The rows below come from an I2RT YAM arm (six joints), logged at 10 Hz.
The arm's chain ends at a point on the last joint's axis. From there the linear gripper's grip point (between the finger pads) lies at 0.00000 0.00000 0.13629 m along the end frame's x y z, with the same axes.
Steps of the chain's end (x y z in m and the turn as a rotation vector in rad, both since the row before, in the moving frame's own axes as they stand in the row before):
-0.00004, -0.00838, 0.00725, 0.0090, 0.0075, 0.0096
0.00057, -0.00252, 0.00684, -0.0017, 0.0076, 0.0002
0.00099, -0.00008, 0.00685, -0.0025, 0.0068, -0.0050
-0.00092, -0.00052, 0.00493, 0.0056, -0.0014, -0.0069
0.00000, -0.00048, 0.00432, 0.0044, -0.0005, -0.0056
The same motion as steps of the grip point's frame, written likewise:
0.00099, -0.00960, 0.00724, 0.0090, 0.0075, 0.0096
0.00161, -0.00229, 0.00684, -0.0017, 0.0076, 0.0002
0.00192, 0.00026, 0.00685, -0.0025, 0.0068, -0.0050
-0.00111, -0.00128, 0.00493, 0.0056, -0.0014, -0.0069
-0.00007, -0.00108, 0.00432, 0.0044, -0.0005, -0.0056

